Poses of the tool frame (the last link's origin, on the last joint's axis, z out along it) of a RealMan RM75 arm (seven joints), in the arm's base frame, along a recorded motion.
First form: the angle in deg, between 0 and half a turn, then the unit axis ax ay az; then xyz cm.
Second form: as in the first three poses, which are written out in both.
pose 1, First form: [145.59, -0.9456, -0.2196, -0.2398, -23.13, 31.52, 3.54]
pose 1, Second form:
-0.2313, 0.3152, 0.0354
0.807, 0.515, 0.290
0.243, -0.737, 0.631
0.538, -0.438, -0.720

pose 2, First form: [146.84, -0.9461, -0.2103, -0.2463, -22.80, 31.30, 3.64]
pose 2, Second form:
-0.2280, 0.3130, 0.0364
0.807, 0.500, 0.313
0.231, -0.756, 0.613
0.543, -0.422, -0.726

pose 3, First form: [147.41, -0.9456, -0.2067, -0.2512, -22.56, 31.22, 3.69]
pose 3, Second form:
-0.2256, 0.3122, 0.0369
0.805, 0.495, 0.326
0.225, -0.764, 0.605
0.549, -0.414, -0.726

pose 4, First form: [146.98, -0.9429, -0.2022, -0.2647, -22.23, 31.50, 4.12]
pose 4, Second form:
-0.2223, 0.3150, 0.0412
0.796, 0.495, 0.349
0.206, -0.763, 0.612
0.569, -0.415, -0.710

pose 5, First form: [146.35, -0.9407, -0.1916, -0.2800, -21.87, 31.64, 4.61]
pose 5, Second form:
-0.2187, 0.3164, 0.0461
0.789, 0.485, 0.376
0.175, -0.765, 0.620
0.589, -0.423, -0.689

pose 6, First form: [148.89, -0.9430, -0.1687, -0.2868, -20.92, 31.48, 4.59]
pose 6, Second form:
-0.2092, 0.3148, 0.0459
0.794, 0.443, 0.415
0.147, -0.803, 0.577
0.589, -0.397, -0.703

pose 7, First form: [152.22, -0.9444, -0.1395, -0.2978, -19.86, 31.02, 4.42]
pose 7, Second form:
-0.1986, 0.3102, 0.0442
0.796, 0.387, 0.465
0.109, -0.848, 0.518
0.595, -0.362, -0.718

